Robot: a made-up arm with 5 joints. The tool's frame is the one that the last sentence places.
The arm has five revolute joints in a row. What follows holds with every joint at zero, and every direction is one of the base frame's.
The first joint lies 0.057 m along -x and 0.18 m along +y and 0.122 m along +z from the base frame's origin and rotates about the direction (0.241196, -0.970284, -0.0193), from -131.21 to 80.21 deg.
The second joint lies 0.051 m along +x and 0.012 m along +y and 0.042 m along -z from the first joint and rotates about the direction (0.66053, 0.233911, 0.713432), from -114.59 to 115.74 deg.
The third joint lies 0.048 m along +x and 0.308 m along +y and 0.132 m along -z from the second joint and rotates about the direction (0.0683, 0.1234, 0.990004), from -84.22 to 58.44 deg.
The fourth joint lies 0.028 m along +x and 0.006 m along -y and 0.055 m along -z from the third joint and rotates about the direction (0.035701, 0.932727, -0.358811), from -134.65 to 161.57 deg.
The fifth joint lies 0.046 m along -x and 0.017 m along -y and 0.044 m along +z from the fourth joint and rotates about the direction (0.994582, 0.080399, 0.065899), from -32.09 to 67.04 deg.
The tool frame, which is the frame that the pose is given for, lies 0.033 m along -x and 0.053 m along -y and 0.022 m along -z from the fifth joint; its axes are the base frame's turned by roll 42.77, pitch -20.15 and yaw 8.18 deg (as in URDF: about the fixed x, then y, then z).
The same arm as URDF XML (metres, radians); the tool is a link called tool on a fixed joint. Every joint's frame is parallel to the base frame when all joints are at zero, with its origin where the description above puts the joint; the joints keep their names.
<robot name="arm">
<joint name="tool_joint" type="fixed"><parent link="link5"/><child link="tool"/><origin xyz="-0.0330 -0.0530 -0.0220" rpy="0.7465 -0.3517 0.1428"/></joint>
<joint name="joint 5" type="revolute"><parent link="link4"/><child link="link5"/><origin xyz="-0.0460 -0.0170 0.0440"/><axis xyz="0.994582 0.080399 0.065899"/><limit lower="-0.5601" upper="1.1701"/></joint>
<joint name="joint 4" type="revolute"><parent link="link3"/><child link="link4"/><origin xyz="0.0280 -0.0060 -0.0550"/><axis xyz="0.035701 0.932727 -0.358811"/><limit lower="-2.3501" upper="2.8199"/></joint>
<joint name="joint 3" type="revolute"><parent link="link2"/><child link="link3"/><origin xyz="0.0480 0.3080 -0.1320"/><axis xyz="0.0683 0.1234 0.990004"/><limit lower="-1.4699" upper="1.0200"/></joint>
<joint name="joint 2" type="revolute"><parent link="link1"/><child link="link2"/><origin xyz="0.0510 0.0120 -0.0420"/><axis xyz="0.66053 0.233911 0.713432"/><limit lower="-2.0000" upper="2.0200"/></joint>
<joint name="joint 1" type="revolute"><parent link="base"/><child link="link1"/><origin xyz="-0.0570 0.1800 0.1220"/><axis xyz="0.241196 -0.970284 -0.0193"/><limit lower="-2.2900" upper="1.3999"/></joint>
<link name="base"/>
<link name="link1"/>
<link name="link2"/>
<link name="link3"/>
<link name="link4"/>
<link name="link5"/>
<link name="tool"/>
</robot>

